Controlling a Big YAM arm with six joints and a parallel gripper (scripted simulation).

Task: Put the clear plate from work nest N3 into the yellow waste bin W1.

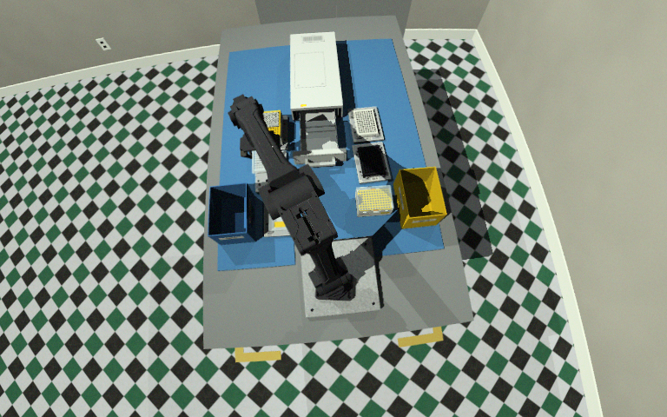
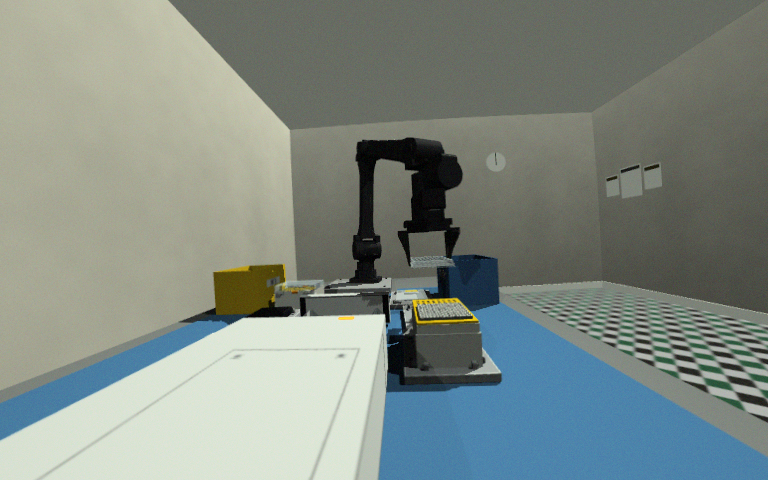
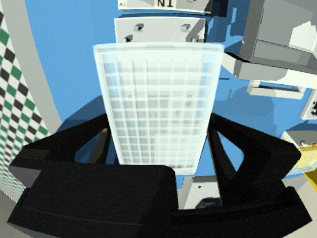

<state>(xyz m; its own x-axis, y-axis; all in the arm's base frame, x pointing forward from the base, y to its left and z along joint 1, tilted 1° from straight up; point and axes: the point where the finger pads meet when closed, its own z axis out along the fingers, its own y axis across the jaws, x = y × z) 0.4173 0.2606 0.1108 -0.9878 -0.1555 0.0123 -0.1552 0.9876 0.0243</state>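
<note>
Now: the yellow waste bin W1 10 cm behind my hand, 54 cm to the right of it and 9 cm below it. The rest, counted from my hand: yellow tip box (16 cm ahead, 1 cm to the left, 8 cm below); clear plate (right at my hand); grey nest (13 cm below).
</note>
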